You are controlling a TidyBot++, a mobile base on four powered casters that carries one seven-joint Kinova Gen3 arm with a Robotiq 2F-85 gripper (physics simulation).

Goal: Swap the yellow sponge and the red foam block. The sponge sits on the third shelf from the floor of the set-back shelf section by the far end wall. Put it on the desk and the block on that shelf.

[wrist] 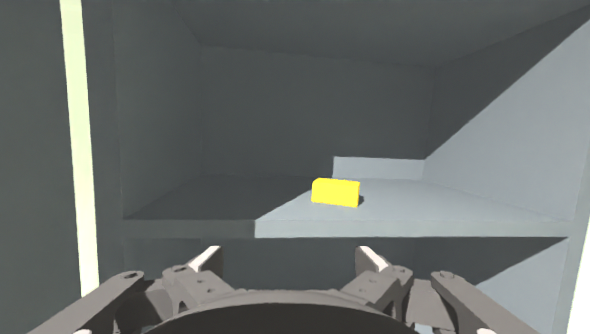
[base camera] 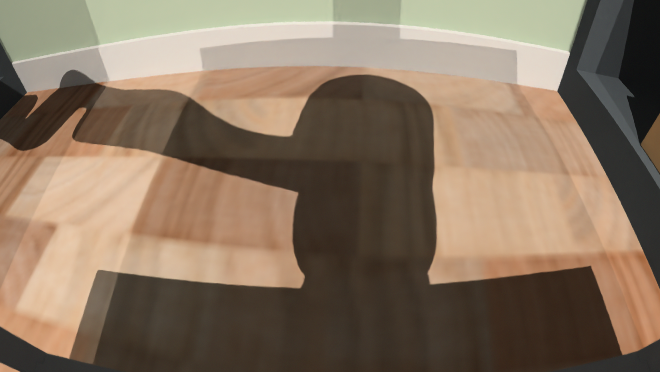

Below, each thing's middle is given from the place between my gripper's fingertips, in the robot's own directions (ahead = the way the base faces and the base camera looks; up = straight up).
Now: hand 17 cm short of the yellow sponge point(wrist: 340, 192), 36 cm to the right of it and 4 cm above it.
